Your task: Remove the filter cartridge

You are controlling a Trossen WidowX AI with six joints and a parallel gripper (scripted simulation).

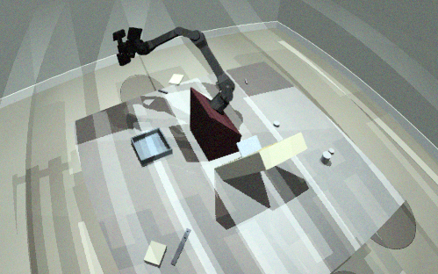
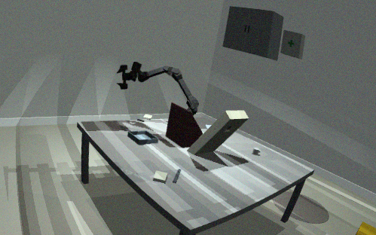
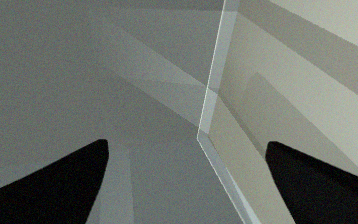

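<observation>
My gripper tip is 840 mm short of the round filter cartridge, 420 mm to the right of it and 70 mm above it. The rest, counted from my gripper tip: shallow blue-grey tray (460 mm ahead, 310 mm below, 80 mm to the left).
</observation>
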